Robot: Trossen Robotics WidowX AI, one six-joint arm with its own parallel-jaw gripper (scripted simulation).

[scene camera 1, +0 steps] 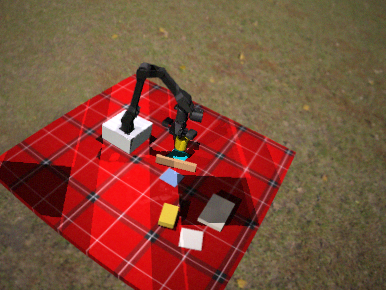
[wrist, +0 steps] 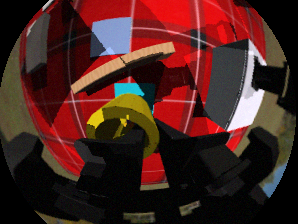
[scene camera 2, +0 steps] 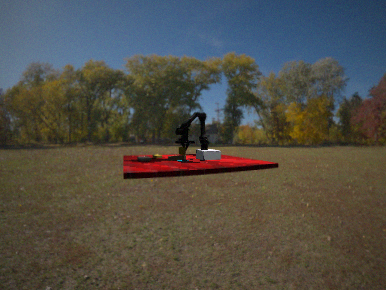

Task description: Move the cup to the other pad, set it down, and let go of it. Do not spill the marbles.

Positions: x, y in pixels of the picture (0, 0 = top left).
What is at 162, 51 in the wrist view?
A wooden bar.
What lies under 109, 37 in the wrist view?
A blue pad.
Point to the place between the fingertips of my gripper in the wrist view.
148, 121
